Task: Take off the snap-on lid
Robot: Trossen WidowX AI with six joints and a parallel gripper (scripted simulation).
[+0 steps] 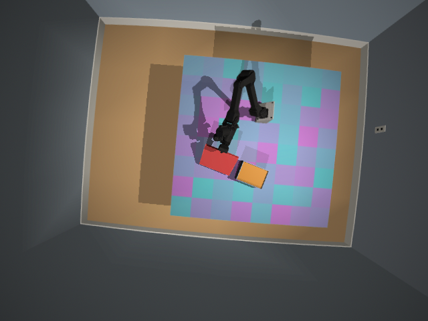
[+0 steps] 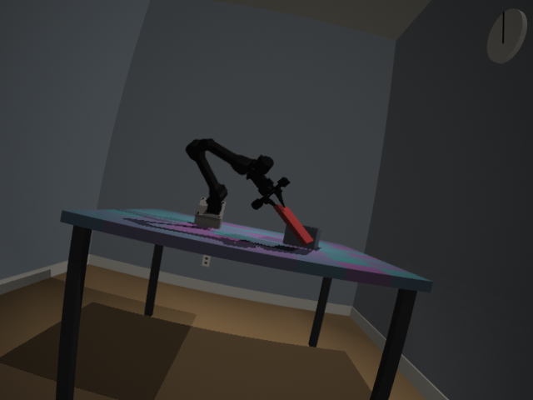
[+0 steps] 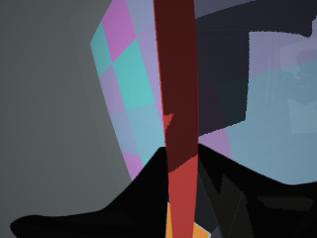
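Now: gripper tip 60 mm short of the red lid, 50 mm above it and 20 mm to the left of it. Round my gripper tip: grey storage box: 250 mm to the left, 150 mm ahead, 110 mm below.
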